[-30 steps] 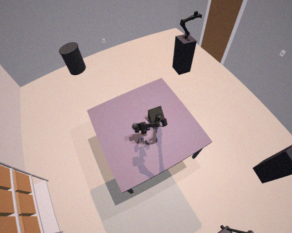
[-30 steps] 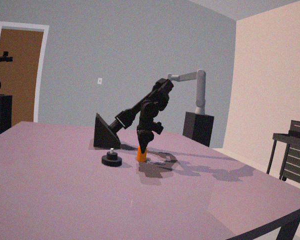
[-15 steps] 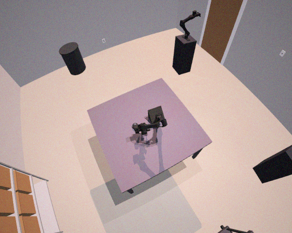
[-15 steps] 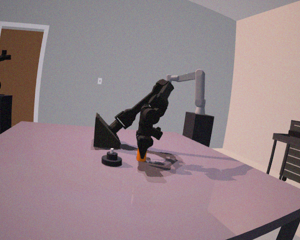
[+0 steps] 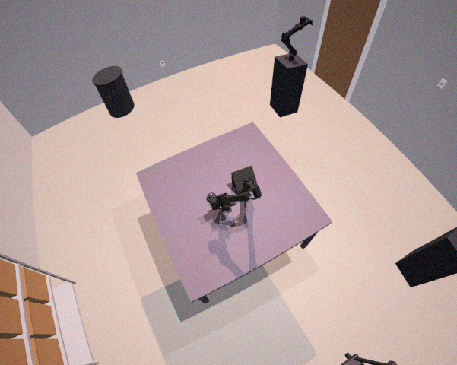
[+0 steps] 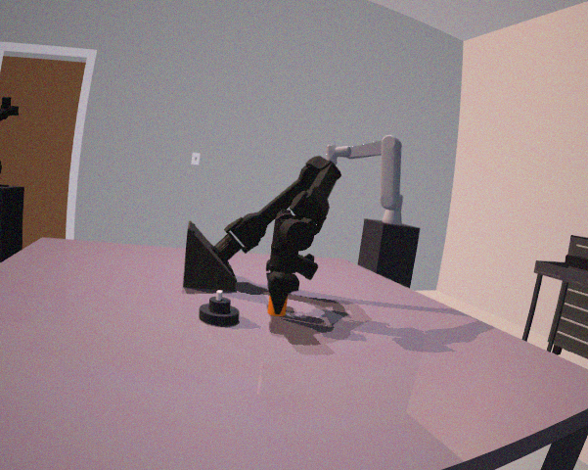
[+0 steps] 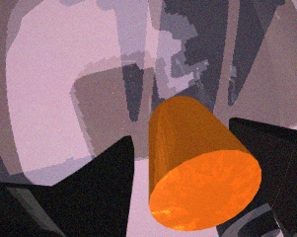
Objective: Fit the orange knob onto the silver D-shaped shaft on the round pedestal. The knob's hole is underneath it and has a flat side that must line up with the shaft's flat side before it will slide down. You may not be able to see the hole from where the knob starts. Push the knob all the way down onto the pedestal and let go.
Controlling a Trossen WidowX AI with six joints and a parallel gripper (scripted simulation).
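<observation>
Right now the orange knob is 30 mm above my gripper tip. The rest, counted from my gripper tip: round black pedestal (140 mm to the right, 50 mm ahead, 20 mm above).
</observation>
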